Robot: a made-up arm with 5 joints. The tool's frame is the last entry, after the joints.
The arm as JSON. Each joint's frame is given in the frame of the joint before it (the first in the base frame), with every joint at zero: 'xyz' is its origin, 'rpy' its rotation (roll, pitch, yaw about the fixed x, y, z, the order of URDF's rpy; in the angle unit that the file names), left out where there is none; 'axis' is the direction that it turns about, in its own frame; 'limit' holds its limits. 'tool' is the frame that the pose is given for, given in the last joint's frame.
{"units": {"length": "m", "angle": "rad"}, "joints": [
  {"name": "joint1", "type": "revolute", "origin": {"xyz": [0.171, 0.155, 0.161], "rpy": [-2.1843, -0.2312, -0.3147]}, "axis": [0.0, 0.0, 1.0], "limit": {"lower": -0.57, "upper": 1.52}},
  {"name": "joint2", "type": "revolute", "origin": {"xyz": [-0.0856, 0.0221, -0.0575], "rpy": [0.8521, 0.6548, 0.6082]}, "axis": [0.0, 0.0, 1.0], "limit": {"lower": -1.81, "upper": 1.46}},
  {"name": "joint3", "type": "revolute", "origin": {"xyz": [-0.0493, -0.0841, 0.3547], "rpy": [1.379, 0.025, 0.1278]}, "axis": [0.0, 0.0, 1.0], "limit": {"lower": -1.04, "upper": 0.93}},
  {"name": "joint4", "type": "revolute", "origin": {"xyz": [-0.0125, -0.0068, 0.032], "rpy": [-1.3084, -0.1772, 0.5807]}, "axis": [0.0, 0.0, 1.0], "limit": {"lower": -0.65, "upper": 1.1}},
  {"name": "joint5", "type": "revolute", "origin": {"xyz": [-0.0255, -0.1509, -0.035], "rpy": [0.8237, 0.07, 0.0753]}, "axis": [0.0, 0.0, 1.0], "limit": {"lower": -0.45, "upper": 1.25}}
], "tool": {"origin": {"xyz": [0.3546, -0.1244, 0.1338], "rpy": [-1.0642, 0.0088, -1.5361]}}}
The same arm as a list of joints. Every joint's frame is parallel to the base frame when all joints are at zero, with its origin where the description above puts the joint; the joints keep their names.
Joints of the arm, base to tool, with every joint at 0 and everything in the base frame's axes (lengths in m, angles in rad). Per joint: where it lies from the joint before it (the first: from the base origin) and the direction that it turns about. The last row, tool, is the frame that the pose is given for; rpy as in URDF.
joint1: offset 0.171 0.155 0.161 axis 0.378521 0.736641 -0.560431
joint2: offset -0.101 -0.0299 -0.005 axis 0.900342 0.391218 0.190609
joint3: offset 0.282 0.188 0.143 axis 0 -0.0001 1
joint4: offset -0.011 0.009 0.032 axis 0.512206 0.820009 0.255403
joint5: offset -0.082 -0.032 0.13 axis 0.220796 0.413592 0.883284
tool: offset 0.2389 -0.2441 0.206 rpy -0.9854 -0.4733 -2.2298
Joint limits (rad, base to tool): -0.57..1.52 -1.81..1.46 -1.04..0.93 -0.65..1.1 -0.45..1.25

